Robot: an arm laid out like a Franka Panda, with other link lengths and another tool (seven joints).
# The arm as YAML. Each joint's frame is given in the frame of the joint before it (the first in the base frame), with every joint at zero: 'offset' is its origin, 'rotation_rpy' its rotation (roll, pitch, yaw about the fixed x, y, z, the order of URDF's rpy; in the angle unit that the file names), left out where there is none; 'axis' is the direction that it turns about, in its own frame. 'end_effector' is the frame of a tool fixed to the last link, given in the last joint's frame.
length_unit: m
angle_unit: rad
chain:
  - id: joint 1
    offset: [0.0, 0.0, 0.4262]
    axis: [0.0, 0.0, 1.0]
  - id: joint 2
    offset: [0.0, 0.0, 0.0]
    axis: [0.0, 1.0, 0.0]
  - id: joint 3
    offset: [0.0, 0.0, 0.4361]
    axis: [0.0, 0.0, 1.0]
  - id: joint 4
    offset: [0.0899, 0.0, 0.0]
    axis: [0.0, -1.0, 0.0]
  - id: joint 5
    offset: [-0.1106, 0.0, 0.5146]
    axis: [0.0, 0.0, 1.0]
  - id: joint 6
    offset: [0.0, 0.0, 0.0]
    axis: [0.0, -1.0, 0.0]
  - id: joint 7
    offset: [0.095, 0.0, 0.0]
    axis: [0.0, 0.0, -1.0]
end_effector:
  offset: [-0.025, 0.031, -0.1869]
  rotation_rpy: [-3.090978, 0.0, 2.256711]
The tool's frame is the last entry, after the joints.
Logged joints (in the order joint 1, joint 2, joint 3, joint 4, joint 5, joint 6, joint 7), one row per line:
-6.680, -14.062, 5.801, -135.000, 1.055, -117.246, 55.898
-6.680, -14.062, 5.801, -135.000, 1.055, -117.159, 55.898
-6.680, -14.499, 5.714, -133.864, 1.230, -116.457, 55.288
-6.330, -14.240, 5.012, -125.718, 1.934, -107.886, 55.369
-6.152, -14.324, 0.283, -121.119, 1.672, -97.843, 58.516
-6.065, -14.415, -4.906, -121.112, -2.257, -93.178, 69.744
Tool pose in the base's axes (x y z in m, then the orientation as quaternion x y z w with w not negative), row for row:
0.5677, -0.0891, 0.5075, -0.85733, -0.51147, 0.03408, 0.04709
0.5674, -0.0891, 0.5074, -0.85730, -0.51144, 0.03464, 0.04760
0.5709, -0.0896, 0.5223, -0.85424, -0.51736, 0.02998, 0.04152
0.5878, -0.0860, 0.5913, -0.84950, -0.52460, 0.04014, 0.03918
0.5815, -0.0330, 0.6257, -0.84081, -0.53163, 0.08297, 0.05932
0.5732, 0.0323, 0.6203, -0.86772, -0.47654, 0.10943, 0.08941
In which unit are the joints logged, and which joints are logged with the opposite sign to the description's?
The joints are logged in degrees. Opposite sign: joint 3, joint 5, joint 6.
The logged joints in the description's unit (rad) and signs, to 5 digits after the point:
-0.11659, -0.24543, -0.10125, -2.35619, -0.01841, 2.04633, 0.97560
-0.11659, -0.24543, -0.10125, -2.35619, -0.01841, 2.04481, 0.97560
-0.11659, -0.25306, -0.09973, -2.33637, -0.02147, 2.03256, 0.96496
-0.11048, -0.24853, -0.08748, -2.19419, -0.03375, 1.88297, 0.96637
-0.10737, -0.25000, -0.00494, -2.11393, -0.02918, 1.70768, 1.02130
-0.10585, -0.25159, 0.08563, -2.11380, 0.03939, 1.62626, 1.21726

